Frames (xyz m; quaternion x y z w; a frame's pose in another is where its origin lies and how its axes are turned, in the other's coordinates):
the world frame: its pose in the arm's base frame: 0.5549 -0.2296 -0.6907 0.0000 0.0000 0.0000 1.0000
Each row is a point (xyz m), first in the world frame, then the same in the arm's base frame.
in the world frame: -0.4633 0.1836 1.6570
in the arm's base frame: 0.0916 -0.0460 0.9663
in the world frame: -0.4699 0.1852 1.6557
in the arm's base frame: 0.0850 -0.0444 0.9650
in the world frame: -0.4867 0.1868 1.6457
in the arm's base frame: 0.0682 -0.0428 0.9550
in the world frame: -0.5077 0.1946 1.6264
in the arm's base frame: 0.0472 -0.0350 0.9357
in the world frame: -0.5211 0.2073 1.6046
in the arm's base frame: 0.0338 -0.0223 0.9139
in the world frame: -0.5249 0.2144 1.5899
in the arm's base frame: 0.0300 -0.0152 0.8992
